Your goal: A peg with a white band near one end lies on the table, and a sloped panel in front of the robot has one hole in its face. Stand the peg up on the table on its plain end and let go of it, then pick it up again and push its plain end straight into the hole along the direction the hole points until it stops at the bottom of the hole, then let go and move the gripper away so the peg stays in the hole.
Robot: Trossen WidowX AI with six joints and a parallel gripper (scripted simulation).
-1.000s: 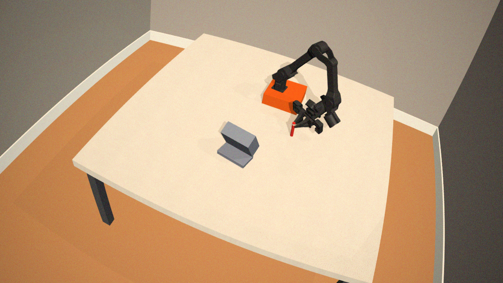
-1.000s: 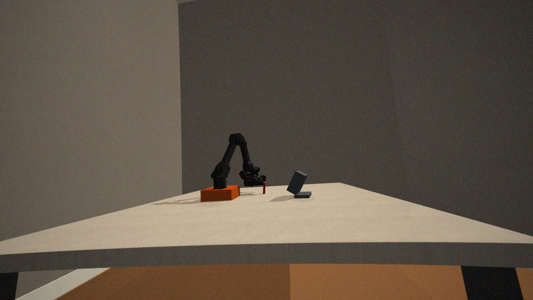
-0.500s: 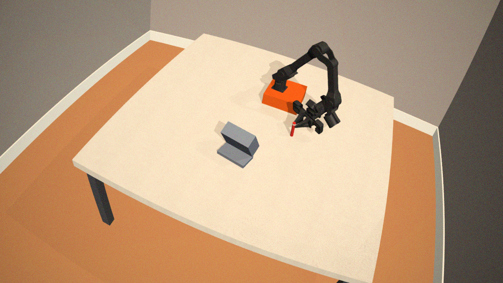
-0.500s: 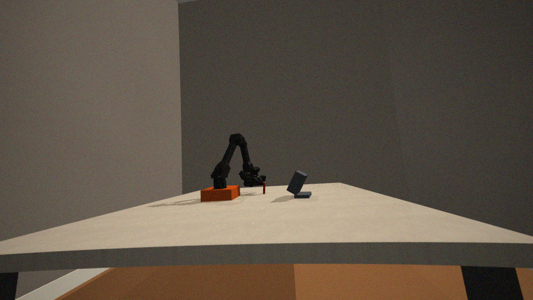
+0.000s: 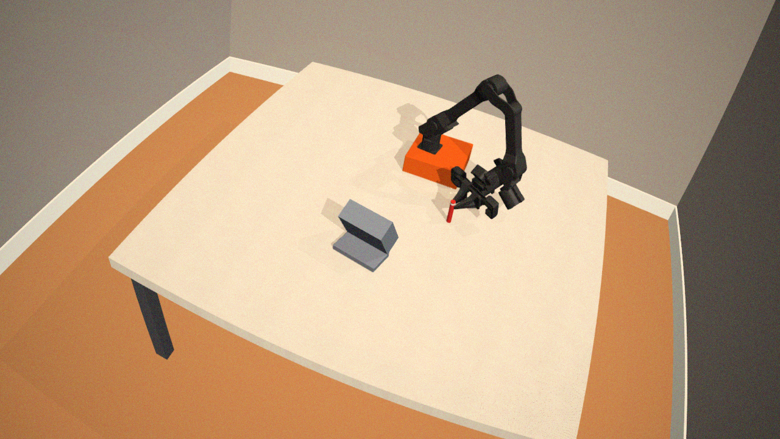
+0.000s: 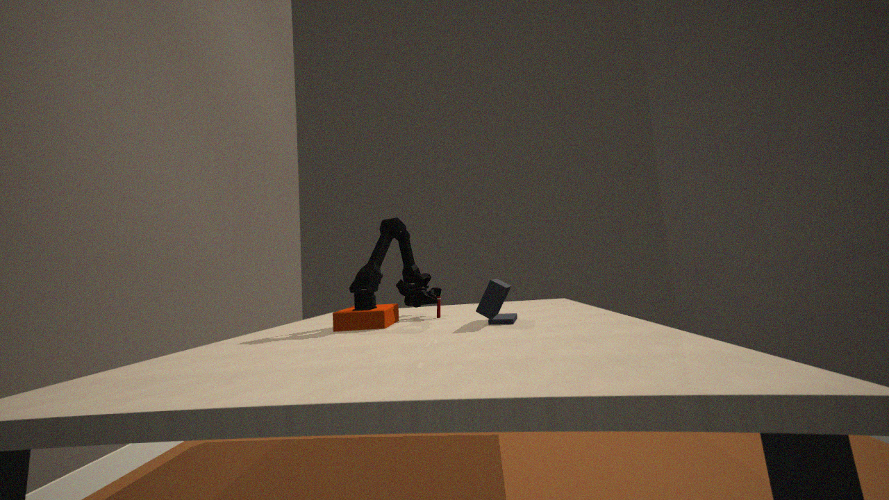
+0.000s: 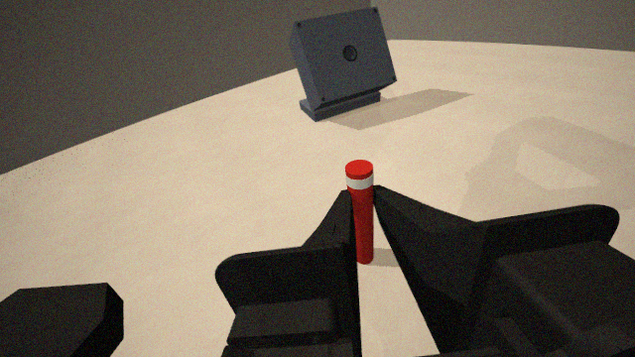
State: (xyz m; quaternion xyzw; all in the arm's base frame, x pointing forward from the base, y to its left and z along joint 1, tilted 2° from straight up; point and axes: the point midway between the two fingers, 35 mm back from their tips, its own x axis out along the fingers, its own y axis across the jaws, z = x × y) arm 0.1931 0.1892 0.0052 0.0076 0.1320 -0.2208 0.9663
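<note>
The red peg is right at my gripper tip. Also, from my gripper tip: flat foot 25 cm ahead, 14 cm to the right, 5 cm below; then grey sloped panel 23 cm ahead, 14 cm to the right, 1 cm above.
</note>
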